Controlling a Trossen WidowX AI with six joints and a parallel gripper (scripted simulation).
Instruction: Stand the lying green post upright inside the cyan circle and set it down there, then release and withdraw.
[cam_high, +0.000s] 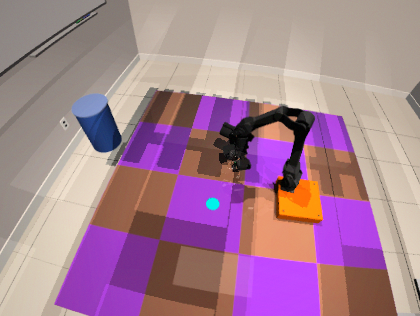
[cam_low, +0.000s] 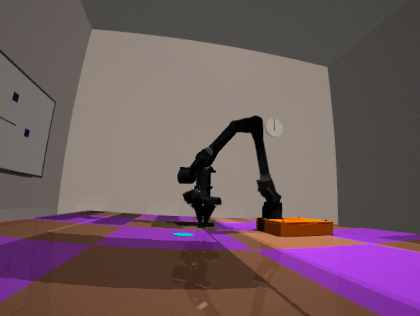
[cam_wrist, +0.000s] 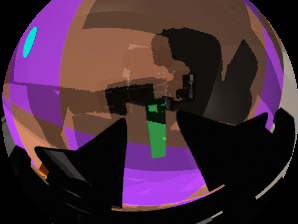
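My gripper tip is 250 mm to the right of the cyan circle, 60 mm short of it and 10 mm above it. From my gripper tip the other things lie so: green post (10 mm to the right, 10 mm behind).
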